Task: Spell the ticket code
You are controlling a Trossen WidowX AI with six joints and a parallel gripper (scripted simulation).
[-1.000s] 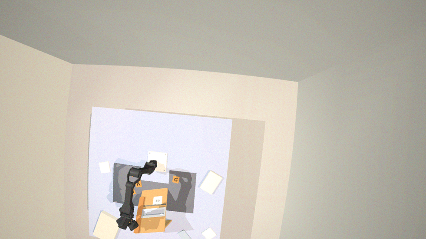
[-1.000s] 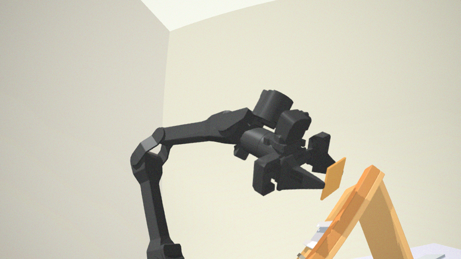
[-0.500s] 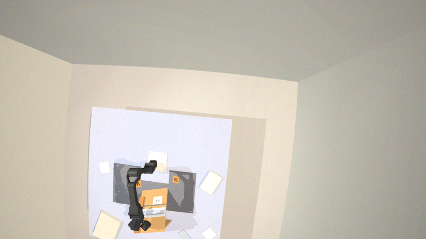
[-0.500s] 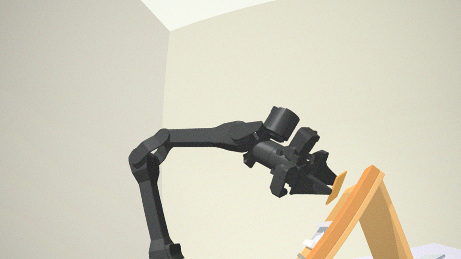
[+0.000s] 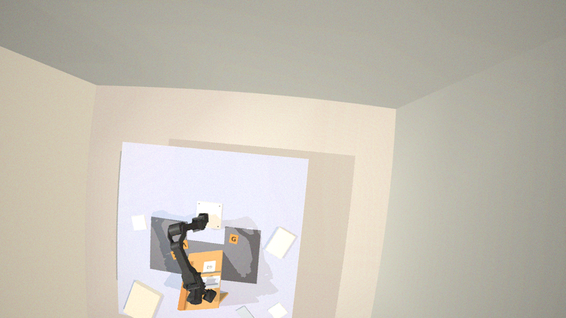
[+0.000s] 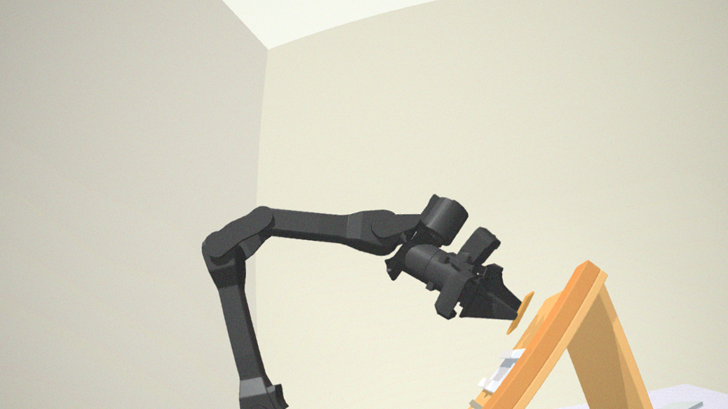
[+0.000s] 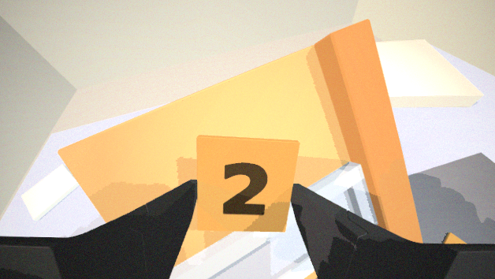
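The white ticket is 9 cm behind my gripper tip and 16 cm below it. The rest, counted from my gripper tip: grey slab (32 cm ahead, 22 cm to the left, 24 cm below); grey mat (20 cm behind, 6 cm to the right, 24 cm below).
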